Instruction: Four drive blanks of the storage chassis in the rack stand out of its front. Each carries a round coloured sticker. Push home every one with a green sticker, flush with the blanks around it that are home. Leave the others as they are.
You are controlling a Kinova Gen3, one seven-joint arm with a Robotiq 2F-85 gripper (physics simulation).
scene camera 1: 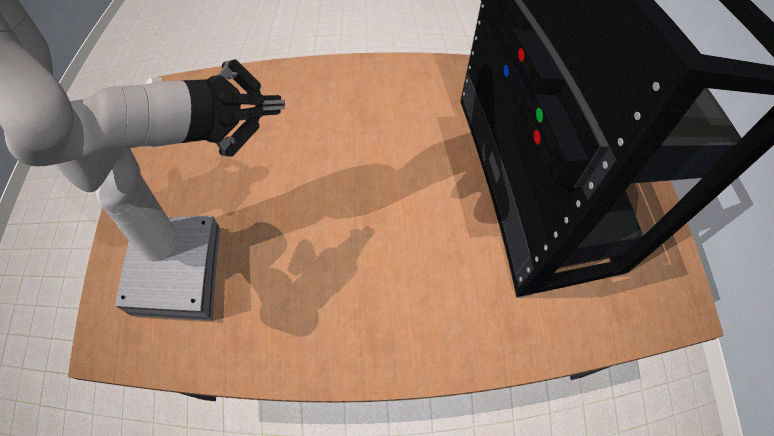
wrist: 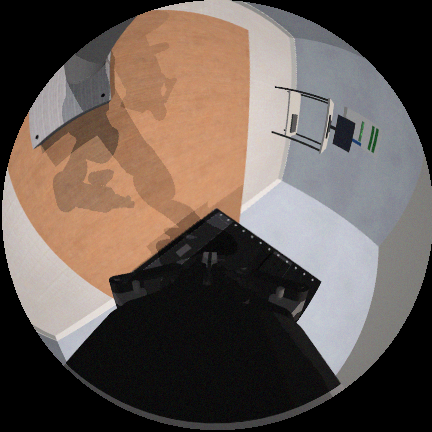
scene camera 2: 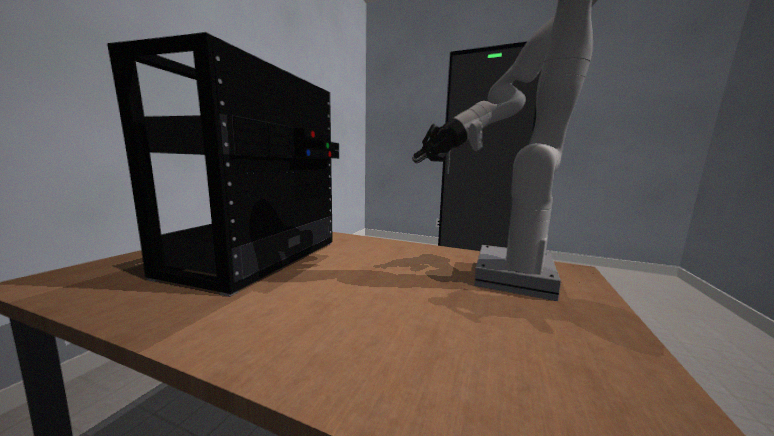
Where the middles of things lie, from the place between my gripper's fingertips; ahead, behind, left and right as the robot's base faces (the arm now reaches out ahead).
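Black rack [scene camera 1: 626,100]: 18 cm left of my hand, 48 cm ahead of it, 5 cm below it.
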